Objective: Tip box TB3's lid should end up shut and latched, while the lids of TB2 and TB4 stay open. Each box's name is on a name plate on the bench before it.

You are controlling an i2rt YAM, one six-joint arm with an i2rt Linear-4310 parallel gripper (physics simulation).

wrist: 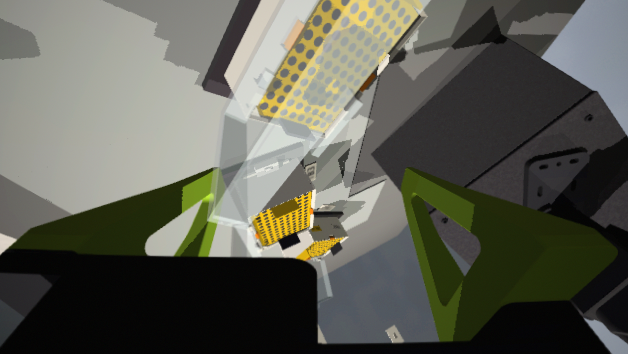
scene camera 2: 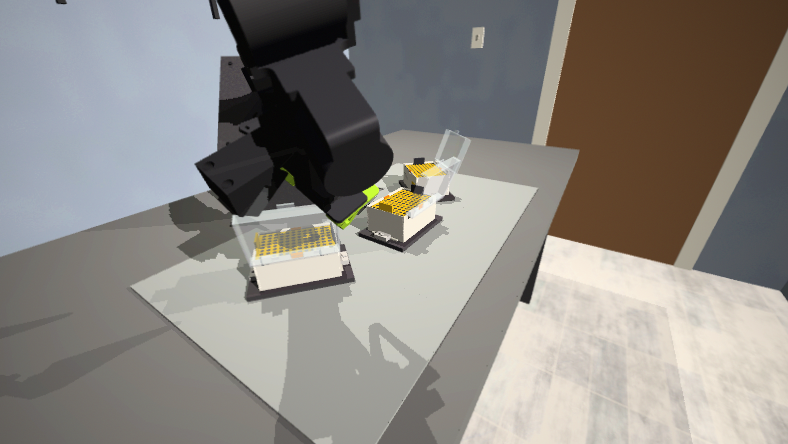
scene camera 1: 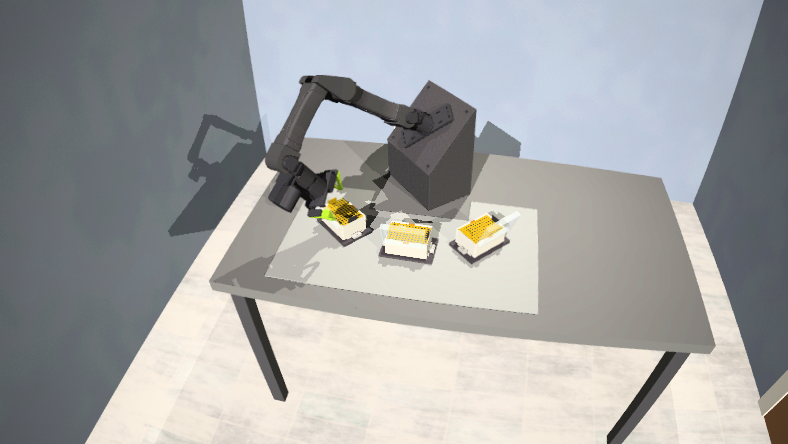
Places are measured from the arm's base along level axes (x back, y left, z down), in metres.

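Where they show: gripper, fingertip midpoint: [wrist: 313,177] [scene camera 2: 320,204] [scene camera 1: 337,204]; arm's base, link origin: [scene camera 1: 427,126].
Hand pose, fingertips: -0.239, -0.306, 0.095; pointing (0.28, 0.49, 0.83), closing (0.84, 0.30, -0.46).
Observation:
Each offset is from my fingertips to the centre of the thing, as dx, dy, dz. "pt": to the spot under its first point. Level surfaces: height alone.
Three white tip boxes with yellow racks stand on dark bases; no name plate is readable. The left box [scene camera 1: 346,219] [scene camera 2: 297,273] [wrist: 320,65] is beside the gripper; its clear lid @[pt +0.061, -0.086, +0.012] [scene camera 2: 242,237] stands raised, partly hidden in scene camera 1. The middle box @[-0.063, +0.199, +0.097] [scene camera 1: 406,249] [scene camera 2: 388,220] [wrist: 285,220] has its clear lid raised. The right box @[-0.089, +0.408, +0.066] [scene camera 1: 479,234] [scene camera 2: 419,173] [wrist: 325,246] has its clear lid [scene camera 1: 510,220] [scene camera 2: 454,148] raised. My gripper [scene camera 1: 333,199] [scene camera 2: 317,199] [wrist: 313,177] is open, its green fingers apart near the left box's lid side. Contact cannot be told.
The dark robot pedestal [scene camera 1: 449,165] [wrist: 480,105] stands behind the boxes. A pale mat @[dz +0.130] [scene camera 1: 496,292] [scene camera 2: 352,375] lies under them on the grey table @[dz +0.133] [scene camera 1: 606,264] [scene camera 2: 82,308]. The arm [scene camera 1: 300,118] reaches over the table's left end.

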